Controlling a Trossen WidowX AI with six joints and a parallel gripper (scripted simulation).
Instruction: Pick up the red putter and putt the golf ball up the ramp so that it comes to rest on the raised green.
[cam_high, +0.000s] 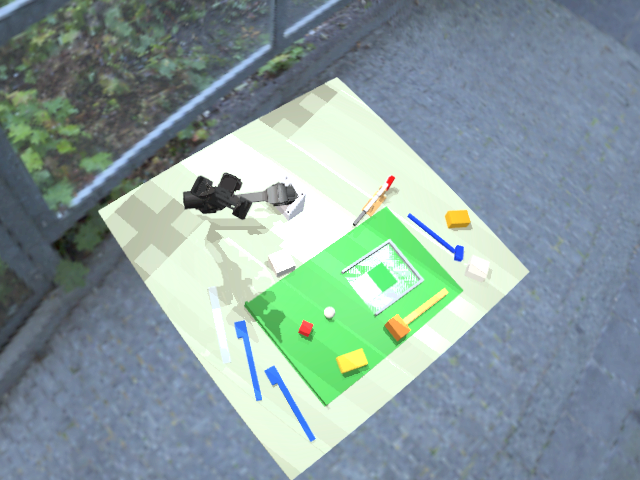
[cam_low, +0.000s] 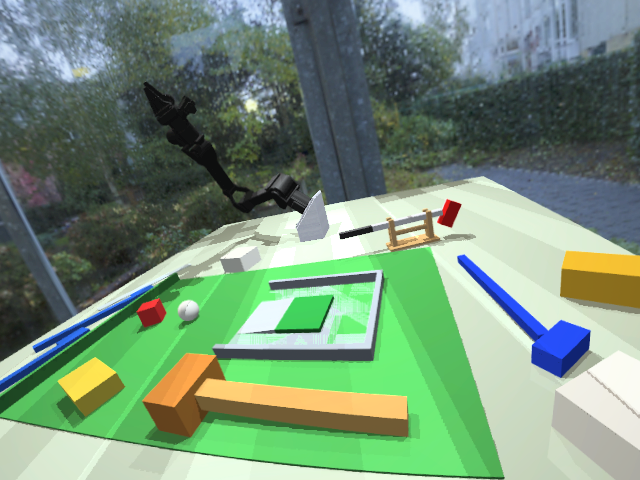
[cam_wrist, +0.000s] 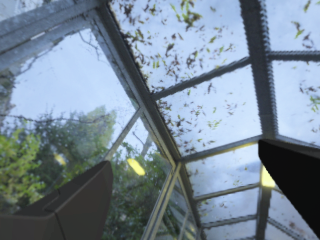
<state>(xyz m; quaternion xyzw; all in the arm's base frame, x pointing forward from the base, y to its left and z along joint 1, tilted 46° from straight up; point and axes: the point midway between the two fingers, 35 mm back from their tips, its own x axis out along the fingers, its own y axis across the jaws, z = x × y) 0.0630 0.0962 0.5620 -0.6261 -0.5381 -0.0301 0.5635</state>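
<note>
Right now the red putter is 640 mm to the left of my gripper tip and 510 mm below it. Round my gripper tip: blue putter 810 mm to the left, 560 mm below, 260 mm ahead; then red cube 550 mm below, 320 mm ahead, 130 mm to the left; then white golf ball 550 mm below, 310 mm ahead, 240 mm to the left.
</note>
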